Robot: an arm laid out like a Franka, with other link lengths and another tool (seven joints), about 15 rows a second.
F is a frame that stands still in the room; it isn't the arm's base.
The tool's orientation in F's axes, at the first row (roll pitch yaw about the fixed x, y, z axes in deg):
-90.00, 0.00, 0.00
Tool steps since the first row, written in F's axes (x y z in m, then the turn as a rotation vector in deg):
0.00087, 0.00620, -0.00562, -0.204, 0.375, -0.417
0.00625, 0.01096, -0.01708, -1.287, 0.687, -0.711
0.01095, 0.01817, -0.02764, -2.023, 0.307, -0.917
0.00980, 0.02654, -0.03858, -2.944, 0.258, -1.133
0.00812, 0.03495, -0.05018, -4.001, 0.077, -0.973
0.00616, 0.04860, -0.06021, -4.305, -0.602, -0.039
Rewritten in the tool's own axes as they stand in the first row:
0.00087, 0.00562, 0.00620, -0.204, 0.417, 0.375
0.00625, 0.01708, 0.01096, -1.287, 0.711, 0.687
0.01095, 0.02764, 0.01817, -2.023, 0.917, 0.307
0.00980, 0.03858, 0.02654, -2.944, 1.133, 0.258
0.00812, 0.05018, 0.03495, -4.001, 0.973, 0.077
0.00616, 0.06021, 0.04860, -4.305, 0.039, -0.602

